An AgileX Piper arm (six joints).
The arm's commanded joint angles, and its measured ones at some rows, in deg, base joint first. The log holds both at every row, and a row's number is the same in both.
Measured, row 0:
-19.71, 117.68, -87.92, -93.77, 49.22, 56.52
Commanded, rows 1 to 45:
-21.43, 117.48, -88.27, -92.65, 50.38, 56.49
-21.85, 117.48, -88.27, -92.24, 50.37, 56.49
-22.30, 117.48, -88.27, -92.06, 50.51, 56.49
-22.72, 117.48, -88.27, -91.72, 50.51, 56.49
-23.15, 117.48, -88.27, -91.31, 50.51, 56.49
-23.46, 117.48, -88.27, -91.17, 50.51, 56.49
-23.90, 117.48, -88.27, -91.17, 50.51, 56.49
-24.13, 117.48, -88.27, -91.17, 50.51, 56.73
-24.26, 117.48, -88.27, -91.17, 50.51, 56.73
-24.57, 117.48, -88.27, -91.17, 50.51, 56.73
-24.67, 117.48, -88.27, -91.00, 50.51, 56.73
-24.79, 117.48, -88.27, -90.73, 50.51, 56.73
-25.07, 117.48, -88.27, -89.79, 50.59, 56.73
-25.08, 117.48, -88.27, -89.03, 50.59, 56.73
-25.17, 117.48, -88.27, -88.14, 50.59, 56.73
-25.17, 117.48, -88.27, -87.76, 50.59, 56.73
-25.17, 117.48, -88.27, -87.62, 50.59, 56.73
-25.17, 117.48, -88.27, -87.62, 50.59, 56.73
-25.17, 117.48, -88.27, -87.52, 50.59, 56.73
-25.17, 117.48, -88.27, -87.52, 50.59, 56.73
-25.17, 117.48, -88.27, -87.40, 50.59, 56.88
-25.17, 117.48, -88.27, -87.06, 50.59, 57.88
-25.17, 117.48, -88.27, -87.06, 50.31, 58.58
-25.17, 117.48, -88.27, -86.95, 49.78, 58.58
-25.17, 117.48, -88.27, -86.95, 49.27, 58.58
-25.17, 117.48, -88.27, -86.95, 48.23, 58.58
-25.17, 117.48, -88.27, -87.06, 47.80, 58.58
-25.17, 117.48, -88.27, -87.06, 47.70, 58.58
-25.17, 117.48, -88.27, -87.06, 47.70, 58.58
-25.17, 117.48, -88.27, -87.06, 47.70, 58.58
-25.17, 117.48, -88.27, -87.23, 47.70, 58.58
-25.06, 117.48, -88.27, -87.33, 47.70, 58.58
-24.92, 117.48, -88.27, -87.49, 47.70, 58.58
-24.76, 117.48, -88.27, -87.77, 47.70, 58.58
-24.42, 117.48, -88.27, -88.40, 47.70, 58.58
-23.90, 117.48, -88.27, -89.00, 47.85, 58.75
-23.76, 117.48, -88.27, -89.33, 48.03, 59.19
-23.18, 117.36, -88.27, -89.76, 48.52, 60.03
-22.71, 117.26, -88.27, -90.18, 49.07, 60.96
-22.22, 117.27, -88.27, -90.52, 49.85, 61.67
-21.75, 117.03, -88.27, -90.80, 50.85, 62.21
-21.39, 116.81, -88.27, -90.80, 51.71, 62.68
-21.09, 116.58, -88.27, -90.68, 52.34, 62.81
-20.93, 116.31, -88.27, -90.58, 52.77, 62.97
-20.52, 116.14, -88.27, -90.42, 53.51, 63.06
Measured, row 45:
-21.71, 117.68, -87.92, -89.67, 50.58, 61.66
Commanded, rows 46 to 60:
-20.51, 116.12, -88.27, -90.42, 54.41, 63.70
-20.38, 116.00, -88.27, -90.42, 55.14, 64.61
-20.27, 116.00, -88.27, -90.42, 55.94, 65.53
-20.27, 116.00, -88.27, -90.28, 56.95, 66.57
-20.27, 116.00, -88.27, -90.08, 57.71, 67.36
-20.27, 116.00, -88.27, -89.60, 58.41, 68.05
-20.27, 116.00, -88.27, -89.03, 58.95, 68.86
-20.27, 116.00, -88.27, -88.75, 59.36, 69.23
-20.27, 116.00, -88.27, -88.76, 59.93, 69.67
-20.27, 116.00, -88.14, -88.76, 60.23, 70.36
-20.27, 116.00, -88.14, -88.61, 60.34, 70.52
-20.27, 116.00, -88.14, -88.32, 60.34, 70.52
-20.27, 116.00, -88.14, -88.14, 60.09, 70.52
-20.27, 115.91, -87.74, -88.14, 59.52, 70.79
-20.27, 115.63, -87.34, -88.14, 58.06, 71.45
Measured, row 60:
-20.39, 116.76, -87.92, -88.37, 59.40, 69.93
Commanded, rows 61 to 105:
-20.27, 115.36, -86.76, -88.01, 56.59, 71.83
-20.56, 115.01, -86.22, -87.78, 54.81, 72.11
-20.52, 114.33, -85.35, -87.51, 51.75, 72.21
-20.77, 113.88, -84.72, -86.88, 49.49, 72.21
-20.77, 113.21, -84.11, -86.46, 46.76, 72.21
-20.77, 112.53, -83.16, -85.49, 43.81, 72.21
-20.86, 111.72, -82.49, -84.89, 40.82, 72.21
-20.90, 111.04, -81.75, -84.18, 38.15, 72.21
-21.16, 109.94, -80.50, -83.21, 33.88, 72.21
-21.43, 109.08, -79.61, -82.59, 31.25, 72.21
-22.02, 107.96, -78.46, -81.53, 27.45, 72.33
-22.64, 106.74, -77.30, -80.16, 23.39, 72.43
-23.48, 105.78, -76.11, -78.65, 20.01, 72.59
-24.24, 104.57, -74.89, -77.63, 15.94, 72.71
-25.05, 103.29, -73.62, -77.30, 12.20, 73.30
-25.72, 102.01, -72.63, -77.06, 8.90, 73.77
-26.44, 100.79, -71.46, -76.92, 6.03, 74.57
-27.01, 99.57, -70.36, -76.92, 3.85, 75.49
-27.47, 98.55, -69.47, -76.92, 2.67, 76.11
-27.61, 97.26, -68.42, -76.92, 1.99, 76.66
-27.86, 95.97, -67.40, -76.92, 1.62, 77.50
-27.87, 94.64, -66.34, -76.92, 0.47, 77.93
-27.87, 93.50, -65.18, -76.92, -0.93, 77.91
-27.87, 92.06, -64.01, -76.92, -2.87, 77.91
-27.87, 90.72, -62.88, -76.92, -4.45, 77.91
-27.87, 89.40, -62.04, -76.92, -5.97, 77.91
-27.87, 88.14, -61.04, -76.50, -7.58, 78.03
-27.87, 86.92, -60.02, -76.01, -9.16, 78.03
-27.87, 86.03, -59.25, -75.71, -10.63, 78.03
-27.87, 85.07, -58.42, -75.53, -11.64, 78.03
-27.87, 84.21, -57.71, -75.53, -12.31, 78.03
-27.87, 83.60, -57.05, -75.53, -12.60, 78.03
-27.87, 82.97, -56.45, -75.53, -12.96, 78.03
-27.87, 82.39, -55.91, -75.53, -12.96, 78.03
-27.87, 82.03, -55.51, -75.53, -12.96, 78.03
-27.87, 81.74, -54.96, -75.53, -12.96, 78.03
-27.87, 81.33, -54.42, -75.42, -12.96, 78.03
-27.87, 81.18, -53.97, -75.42, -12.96, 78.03
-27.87, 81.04, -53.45, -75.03, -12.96, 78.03
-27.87, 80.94, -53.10, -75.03, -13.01, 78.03
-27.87, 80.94, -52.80, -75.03, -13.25, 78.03
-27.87, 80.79, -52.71, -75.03, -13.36, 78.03
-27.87, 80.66, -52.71, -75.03, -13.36, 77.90
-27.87, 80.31, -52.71, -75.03, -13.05, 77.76
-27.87, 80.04, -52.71, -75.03, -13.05, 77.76
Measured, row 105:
-27.65, 81.14, -52.93, -75.42, -12.62, 77.74
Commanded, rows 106 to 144:
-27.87, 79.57, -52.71, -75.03, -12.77, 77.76
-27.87, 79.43, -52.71, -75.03, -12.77, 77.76
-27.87, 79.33, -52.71, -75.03, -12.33, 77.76
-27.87, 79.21, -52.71, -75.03, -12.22, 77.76
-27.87, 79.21, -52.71, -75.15, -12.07, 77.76
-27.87, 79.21, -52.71, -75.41, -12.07, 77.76
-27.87, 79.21, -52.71, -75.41, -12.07, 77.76
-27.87, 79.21, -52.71, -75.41, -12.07, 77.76
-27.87, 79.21, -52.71, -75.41, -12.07, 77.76
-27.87, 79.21, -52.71, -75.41, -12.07, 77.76
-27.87, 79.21, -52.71, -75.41, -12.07, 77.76
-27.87, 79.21, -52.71, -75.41, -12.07, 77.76
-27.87, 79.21, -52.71, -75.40, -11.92, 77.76
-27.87, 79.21, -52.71, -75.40, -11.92, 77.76
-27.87, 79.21, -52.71, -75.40, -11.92, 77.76
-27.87, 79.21, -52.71, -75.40, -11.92, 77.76
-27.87, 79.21, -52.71, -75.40, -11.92, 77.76
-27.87, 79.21, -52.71, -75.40, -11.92, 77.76
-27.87, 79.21, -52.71, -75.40, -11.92, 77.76
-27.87, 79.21, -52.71, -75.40, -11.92, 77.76
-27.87, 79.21, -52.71, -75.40, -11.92, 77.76
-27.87, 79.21, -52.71, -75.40, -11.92, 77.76
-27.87, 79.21, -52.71, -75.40, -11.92, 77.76
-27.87, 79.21, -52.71, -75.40, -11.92, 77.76
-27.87, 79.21, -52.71, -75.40, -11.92, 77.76
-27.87, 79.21, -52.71, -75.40, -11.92, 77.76
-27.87, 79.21, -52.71, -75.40, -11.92, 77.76
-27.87, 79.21, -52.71, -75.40, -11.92, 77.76
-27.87, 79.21, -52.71, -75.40, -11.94, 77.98
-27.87, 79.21, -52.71, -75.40, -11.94, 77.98
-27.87, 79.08, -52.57, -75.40, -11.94, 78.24
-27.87, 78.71, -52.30, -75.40, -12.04, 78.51
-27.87, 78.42, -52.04, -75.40, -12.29, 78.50
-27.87, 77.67, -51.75, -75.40, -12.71, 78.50
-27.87, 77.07, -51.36, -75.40, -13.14, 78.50
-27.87, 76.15, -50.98, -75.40, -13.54, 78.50
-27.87, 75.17, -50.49, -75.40, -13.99, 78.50
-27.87, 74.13, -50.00, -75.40, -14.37, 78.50
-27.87, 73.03, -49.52, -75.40, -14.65, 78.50
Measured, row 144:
-27.65, 76.53, -51.11, -75.33, -13.02, 78.36
